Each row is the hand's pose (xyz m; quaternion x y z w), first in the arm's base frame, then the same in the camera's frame.
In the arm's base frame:
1: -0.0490 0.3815 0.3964 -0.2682 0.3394 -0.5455 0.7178
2: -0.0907 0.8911 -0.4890 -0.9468 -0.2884 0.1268 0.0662
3: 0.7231 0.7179 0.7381 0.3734 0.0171 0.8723 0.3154
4: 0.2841 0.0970 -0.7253 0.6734 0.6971 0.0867 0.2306
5: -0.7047 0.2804 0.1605 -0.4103 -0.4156 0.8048 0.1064
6: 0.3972 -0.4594 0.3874 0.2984 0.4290 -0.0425 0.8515
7: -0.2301 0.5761 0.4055 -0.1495 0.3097 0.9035 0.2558
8: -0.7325 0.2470 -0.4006 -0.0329 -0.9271 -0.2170 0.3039
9: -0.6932 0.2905 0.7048 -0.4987 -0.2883 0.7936 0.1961
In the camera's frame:
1: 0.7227 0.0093 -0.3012 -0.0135 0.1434 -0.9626 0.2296
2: 1.3020 -0.3516 -1.0624 0.9172 -0.3636 0.1027 0.1261
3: 1.1562 -0.3485 0.4130 0.0284 -0.1109 0.5392 0.8343
4: 0.6153 -0.9466 -1.0257 0.8528 0.0786 -0.0589 0.5129
5: 0.5298 0.3814 -0.8671 -0.7563 0.0718 0.5226 0.3870
6: -0.0197 -0.5245 -0.0361 0.3209 -0.0611 -0.5591 0.7620
7: 0.8798 0.1992 -0.4012 -0.1796 0.4394 0.4225 0.7721
8: 0.5479 0.0812 -1.3427 0.5910 0.7796 0.1684 0.1204
9: 0.4876 0.6805 -0.4140 -0.7607 0.1968 0.4155 0.4582

